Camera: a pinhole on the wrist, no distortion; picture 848 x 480 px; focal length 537.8 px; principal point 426.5 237.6 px. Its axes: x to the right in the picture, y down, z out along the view. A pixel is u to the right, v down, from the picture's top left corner.
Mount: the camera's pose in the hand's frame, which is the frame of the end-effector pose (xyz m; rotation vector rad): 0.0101 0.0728 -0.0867 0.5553 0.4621 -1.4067
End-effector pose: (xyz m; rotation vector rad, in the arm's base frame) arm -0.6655 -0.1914 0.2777 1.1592 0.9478 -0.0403
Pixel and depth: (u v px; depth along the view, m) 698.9 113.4 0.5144
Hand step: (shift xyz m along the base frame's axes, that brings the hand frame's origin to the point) -0.1843 -0.3597 -0.2755
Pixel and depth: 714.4 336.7 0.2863
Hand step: -0.0284 -0.1061 -0.2098
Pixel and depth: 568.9 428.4 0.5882
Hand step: 0.1334 -0.3180 -0.4203
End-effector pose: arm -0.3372 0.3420 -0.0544 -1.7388 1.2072 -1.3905
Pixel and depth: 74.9 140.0 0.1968
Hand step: 0.1218 0.0081 -0.1013
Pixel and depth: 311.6 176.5 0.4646
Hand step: 0.3583 0.0869 0.0024
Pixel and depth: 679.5 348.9 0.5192
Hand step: 0.3025 0.0388 0.3782
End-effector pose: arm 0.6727 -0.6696 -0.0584 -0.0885 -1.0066 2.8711
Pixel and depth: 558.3 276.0 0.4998
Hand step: -0.0441 0.1134 0.3881
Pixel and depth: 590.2 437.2 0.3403
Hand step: -0.1346 0.0965 0.2283
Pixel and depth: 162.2 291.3 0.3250
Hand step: -0.0399 -0.1663 0.2092
